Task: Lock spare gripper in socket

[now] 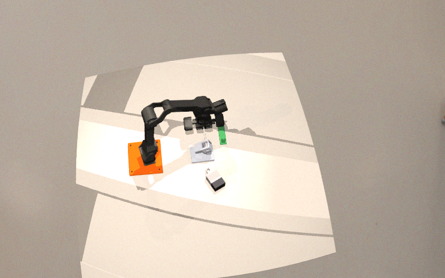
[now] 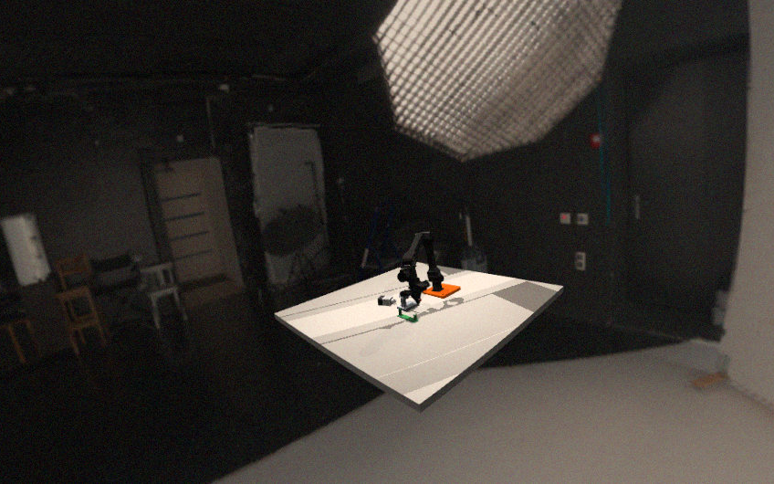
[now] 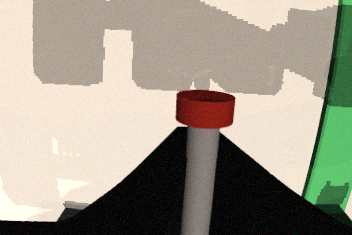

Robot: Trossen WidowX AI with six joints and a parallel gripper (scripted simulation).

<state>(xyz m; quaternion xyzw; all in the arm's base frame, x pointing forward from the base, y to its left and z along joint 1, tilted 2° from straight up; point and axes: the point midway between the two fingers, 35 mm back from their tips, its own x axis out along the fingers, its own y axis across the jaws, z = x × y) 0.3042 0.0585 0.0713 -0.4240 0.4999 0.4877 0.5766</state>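
Right now the green holder is 90 mm ahead of my gripper tip, 20 mm to the right of it and 30 mm below it. The rest, counted from my gripper tip: grey mount 30 mm behind, 110 mm to the right; then spare gripper 30 mm behind, 250 mm to the right, 30 mm below.
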